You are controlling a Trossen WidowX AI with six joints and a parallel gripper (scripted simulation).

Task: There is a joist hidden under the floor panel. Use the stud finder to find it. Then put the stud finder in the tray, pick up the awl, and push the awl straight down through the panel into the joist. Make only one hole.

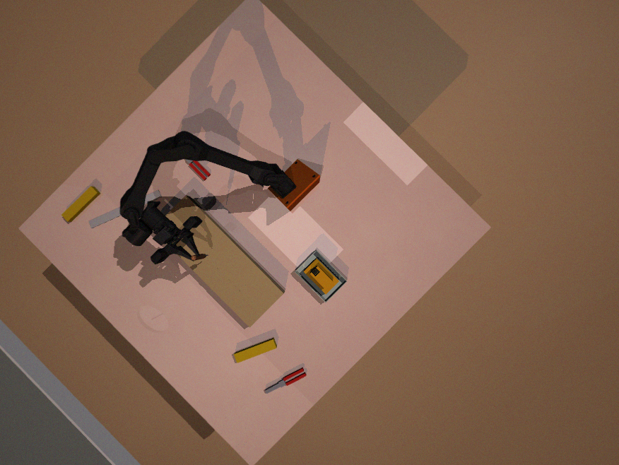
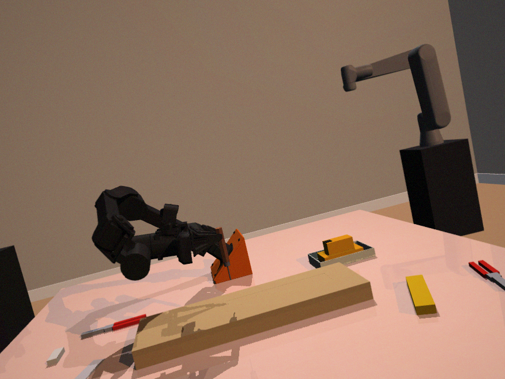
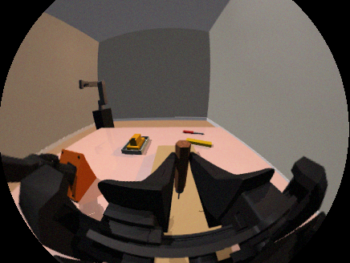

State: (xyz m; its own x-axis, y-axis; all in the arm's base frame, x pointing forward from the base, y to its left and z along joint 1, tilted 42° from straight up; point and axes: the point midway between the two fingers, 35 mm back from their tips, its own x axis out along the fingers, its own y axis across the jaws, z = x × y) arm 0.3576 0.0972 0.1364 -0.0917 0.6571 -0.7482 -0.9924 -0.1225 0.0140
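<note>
Now: the awl 60 mm below my gripper tip. From my gripper tip the other things lie so: grey tray 260 mm behind, 320 mm to the left, 190 mm below; indicator window 250 mm behind, 290 mm to the left, 140 mm below; stud finder 260 mm behind, 300 mm to the left, 150 mm below.
</note>
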